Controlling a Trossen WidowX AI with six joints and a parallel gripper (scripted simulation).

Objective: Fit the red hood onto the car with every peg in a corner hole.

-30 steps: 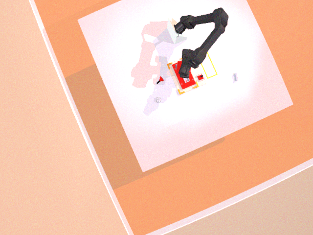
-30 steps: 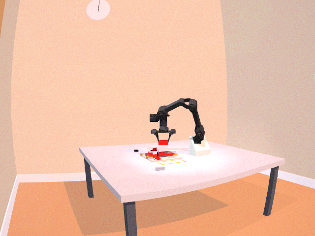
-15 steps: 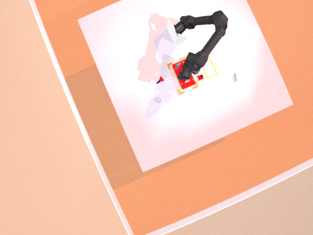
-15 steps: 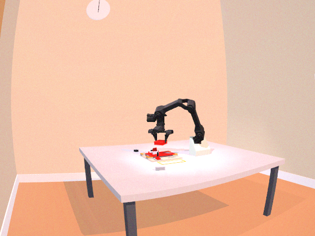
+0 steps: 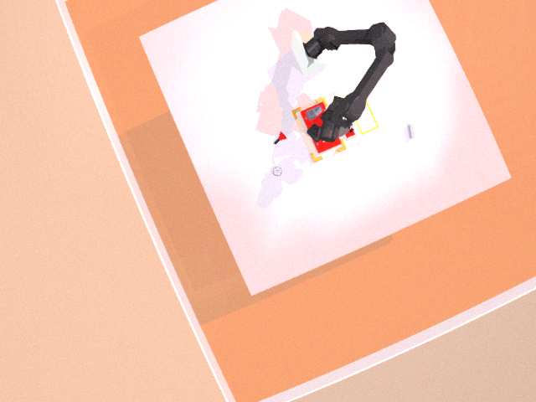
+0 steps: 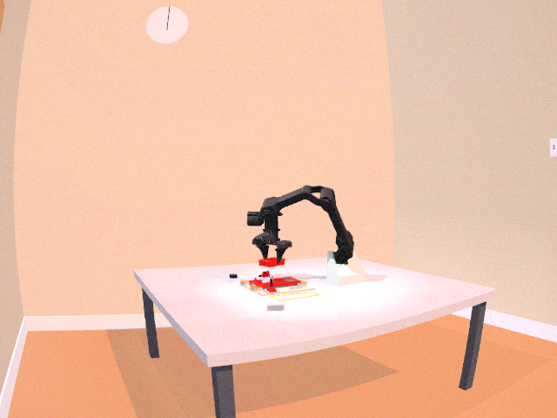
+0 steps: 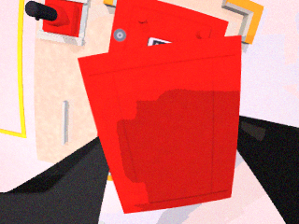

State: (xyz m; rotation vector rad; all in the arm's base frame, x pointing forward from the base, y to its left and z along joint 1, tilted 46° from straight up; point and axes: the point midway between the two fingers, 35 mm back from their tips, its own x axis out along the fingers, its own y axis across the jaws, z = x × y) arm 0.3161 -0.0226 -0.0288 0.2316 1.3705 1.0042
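Now: gripper tip 8 cm above the grey engine block, 3 cm short of it and 1 cm to the right of it. From my gripper tip the other things lie so: hood: 1 cm above; then black wheel: 24 cm to the right, 11 cm ahead, 10 cm below.
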